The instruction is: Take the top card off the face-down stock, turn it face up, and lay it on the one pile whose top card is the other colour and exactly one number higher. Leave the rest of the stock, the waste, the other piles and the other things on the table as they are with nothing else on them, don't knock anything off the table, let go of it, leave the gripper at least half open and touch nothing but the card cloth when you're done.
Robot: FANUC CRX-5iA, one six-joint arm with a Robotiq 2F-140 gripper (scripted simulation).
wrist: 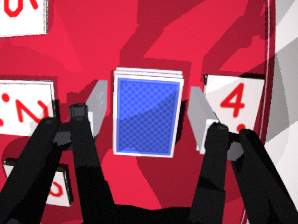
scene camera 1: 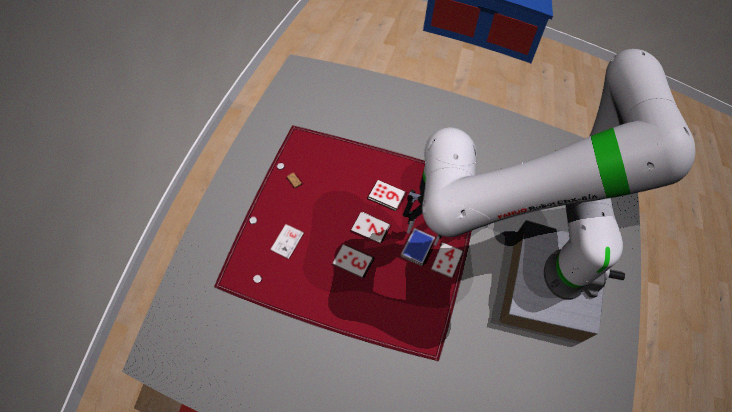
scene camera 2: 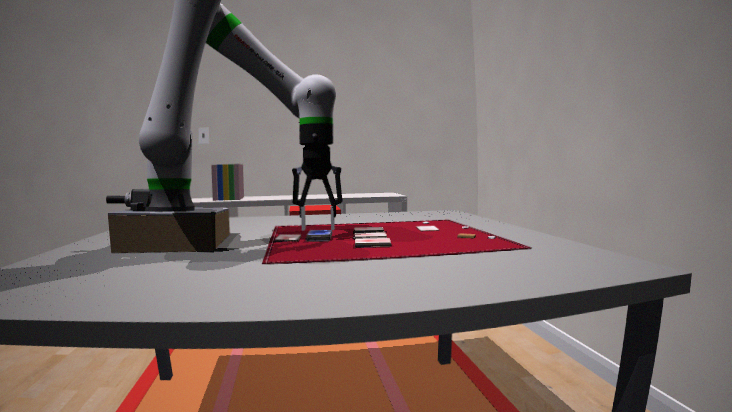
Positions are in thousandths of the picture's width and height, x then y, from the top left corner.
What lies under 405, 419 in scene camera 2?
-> The gripper.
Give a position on a red card cloth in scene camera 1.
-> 546, 734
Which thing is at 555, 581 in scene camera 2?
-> A red card cloth.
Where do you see a red card cloth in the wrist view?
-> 267, 225
